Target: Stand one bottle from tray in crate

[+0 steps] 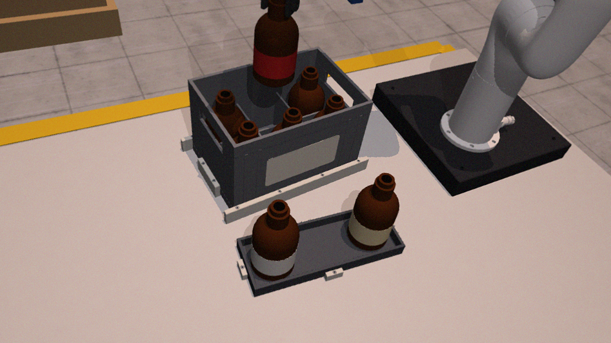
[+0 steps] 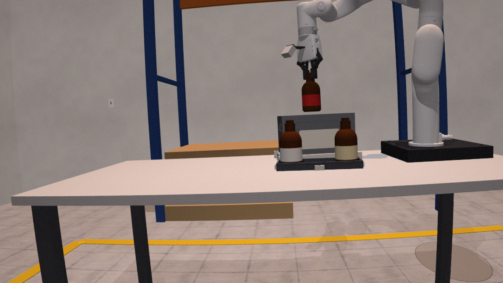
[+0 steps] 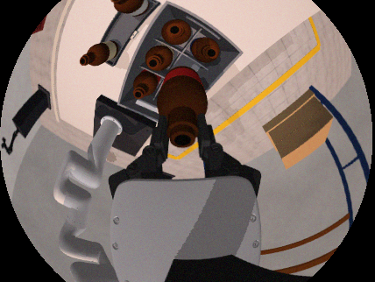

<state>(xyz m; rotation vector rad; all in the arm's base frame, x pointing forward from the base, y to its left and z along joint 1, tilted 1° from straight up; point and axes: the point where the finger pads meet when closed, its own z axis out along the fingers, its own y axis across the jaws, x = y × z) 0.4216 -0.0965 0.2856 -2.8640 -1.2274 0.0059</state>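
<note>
The dark grey crate lies 10 mm behind my hand, 30 mm to the left of it and 250 mm below it. Round my hand: dark tray: 20 mm behind, 260 mm to the left, 320 mm below.
</note>
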